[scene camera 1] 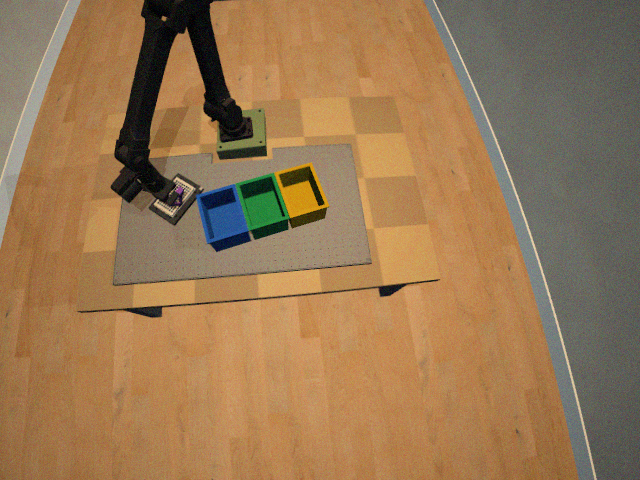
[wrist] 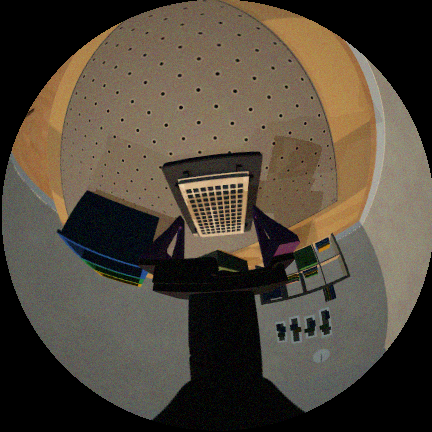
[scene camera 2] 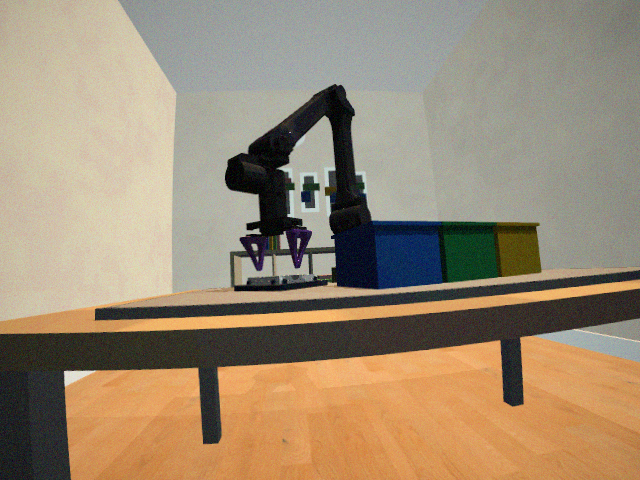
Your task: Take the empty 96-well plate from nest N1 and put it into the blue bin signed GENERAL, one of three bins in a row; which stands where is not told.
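Frame: origin at the arm's base, x left, y back, z up, level; metres.
Seen in the pictures: gripper, fingertip midpoint: [scene camera 1: 169, 198] [wrist: 216, 213] [scene camera 2: 277, 269]; arm's base, origin of the base link: [scene camera 1: 236, 131].
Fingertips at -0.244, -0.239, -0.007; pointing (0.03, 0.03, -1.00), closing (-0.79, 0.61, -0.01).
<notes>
Pixels of each thing's top centre, then the offset from my fingertips to it, as dx, dy, dz. "*": a spot on its surface instead. Level surfaces: height alone.
- white 96-well plate, middle of its top: [wrist: 217, 213] [scene camera 2: 282, 275] [scene camera 1: 174, 195] +0.010, +0.014, -0.013
- dark nest, middle of its top: [wrist: 217, 211] [scene camera 2: 283, 277] [scene camera 1: 174, 196] +0.010, +0.014, -0.017
- yellow bin, surface spot: [scene camera 2: 518, 250] [scene camera 1: 307, 218] * +0.448, -0.145, +0.008
- perforated board, its level: dz -0.039
The white 96-well plate [scene camera 1: 165, 208] [scene camera 2: 281, 280] [wrist: 215, 210] lies in the dark nest [scene camera 1: 189, 205] [scene camera 2: 248, 288] [wrist: 212, 162] on the grey board, left of the bins in scene camera 1. No nest label is readable. My gripper [scene camera 1: 178, 196] [scene camera 2: 279, 268] [wrist: 216, 213] is open and empty, pointing down. Its purple fingertips are a little above the plate, spread across it, and do not touch it in scene camera 2. The blue bin [scene camera 1: 230, 242] [scene camera 2: 408, 255] [wrist: 112, 225] is nearest the nest in the row of three. No GENERAL sign is readable.
The green bin [scene camera 1: 271, 227] [scene camera 2: 469, 253] stands in the middle of the row and the yellow bin [scene camera 1: 310, 215] [scene camera 2: 518, 250] at the far end. The arm's green base block [scene camera 1: 258, 129] stands behind the perforated board [scene camera 1: 310, 253]. A shelf unit is in the background.
</notes>
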